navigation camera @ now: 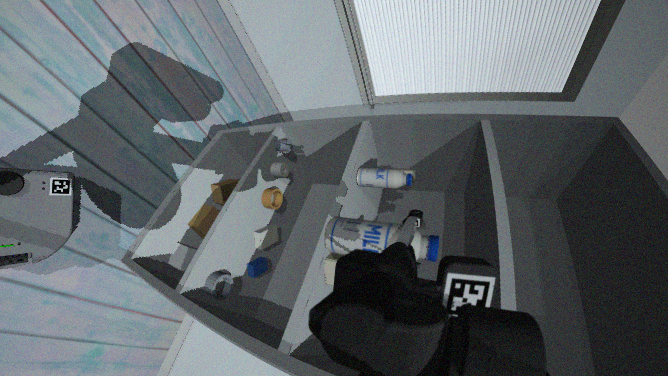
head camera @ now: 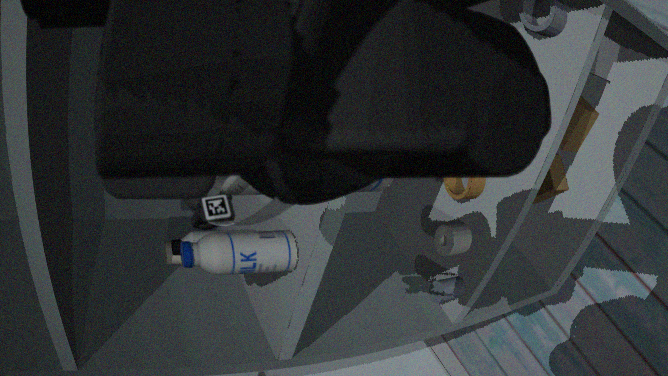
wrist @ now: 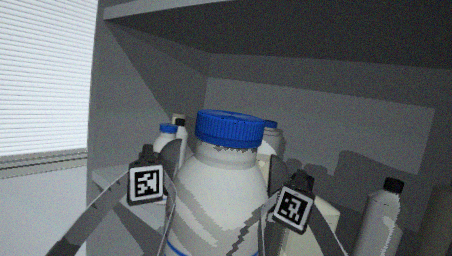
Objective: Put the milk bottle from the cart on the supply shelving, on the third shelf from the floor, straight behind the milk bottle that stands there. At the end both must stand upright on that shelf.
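Places are measured from the robot's base along level axes (x ahead, y left, z up), in centimetres.
Pixels of known places: gripper, fingertip midpoint: (navigation camera: 413,242) (wrist: 223,164); robot's base, link origin: (navigation camera: 8,181).
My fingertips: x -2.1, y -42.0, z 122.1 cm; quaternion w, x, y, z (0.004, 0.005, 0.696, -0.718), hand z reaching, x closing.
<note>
For each thing: its top centre in the pictures, then the offset to it from my fingertips. "pt": a spot on its surface instead.
- white milk bottle with a blue cap, top centre: (wrist: 232,113) (navigation camera: 438,248) dx +0.0, dy +2.9, dz +4.2 cm
- milk bottle, top centre: (head camera: 182,254) (wrist: 169,124) (navigation camera: 411,179) dx +13.4, dy -36.0, dz -4.2 cm
- third shelf, surface spot: (head camera: 290,305) (navigation camera: 361,150) pt dx +23.2, dy -37.3, dz -23.0 cm
- further blue-capped bottle, top centre: (wrist: 269,121) dx -11.2, dy -47.1, dz -1.0 cm
- black-capped bottle, top centre: (wrist: 394,180) dx -31.5, dy -21.6, dz -5.4 cm
- orange ring, top centre: (head camera: 457,177) (navigation camera: 276,199) dx +1.9, dy -41.5, dz -63.7 cm
- blue block, top centre: (navigation camera: 260,268) dx -29.7, dy -34.0, dz -64.7 cm
My gripper (navigation camera: 412,240) (wrist: 223,164) is shut on a white milk bottle with a blue cap (navigation camera: 357,235) (wrist: 220,192). It holds it roughly upright, at the front of the third-shelf bay; I cannot tell whether its base touches. In the head view the arm hides most of it. Another milk bottle (head camera: 260,252) (navigation camera: 382,176) (wrist: 165,140) stands upright on the third shelf (head camera: 290,305) (navigation camera: 361,145), near the side wall and left of the held bottle in the wrist view. A further blue-capped bottle (wrist: 275,137) shows partly behind the held one.
A black-capped bottle (wrist: 380,220) stands to the right, with a cream block (wrist: 315,217) partly behind my right finger. The upper shelf (navigation camera: 500,215) (wrist: 150,11) spans above. Lower shelves hold an orange ring (head camera: 465,187) (navigation camera: 272,198), a blue block (navigation camera: 257,267) and brown boxes (navigation camera: 204,218).
</note>
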